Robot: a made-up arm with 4 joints.
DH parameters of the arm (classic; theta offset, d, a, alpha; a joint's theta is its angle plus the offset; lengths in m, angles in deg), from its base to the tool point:
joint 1: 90 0.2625 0.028 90
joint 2: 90 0.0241 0.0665 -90
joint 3: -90 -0.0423 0.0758 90
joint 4: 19.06 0 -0.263 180
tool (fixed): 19.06 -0.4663 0 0
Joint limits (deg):
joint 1: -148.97..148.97
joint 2: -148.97..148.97
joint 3: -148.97..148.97
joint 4: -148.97..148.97
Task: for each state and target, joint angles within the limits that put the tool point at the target. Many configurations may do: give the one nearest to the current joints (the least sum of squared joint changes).
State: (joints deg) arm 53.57 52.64 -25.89 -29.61
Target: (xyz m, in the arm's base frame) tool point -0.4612 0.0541 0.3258
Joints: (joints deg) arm 43.16 81.20 -19.56 -3.56
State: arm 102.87 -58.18 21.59 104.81
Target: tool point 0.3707 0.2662 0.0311
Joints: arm 97.46 -94.35 -3.23 103.75
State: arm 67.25 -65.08 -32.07 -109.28
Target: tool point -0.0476 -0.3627 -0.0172
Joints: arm 35.71 -18.32 -55.62 -136.13
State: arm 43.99 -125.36 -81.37 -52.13
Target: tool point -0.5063 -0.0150 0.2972
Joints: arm 29.69 -118.34 -87.41 -60.02
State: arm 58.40 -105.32 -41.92 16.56
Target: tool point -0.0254 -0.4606 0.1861
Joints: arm 60.86 -125.49 -48.02 16.64
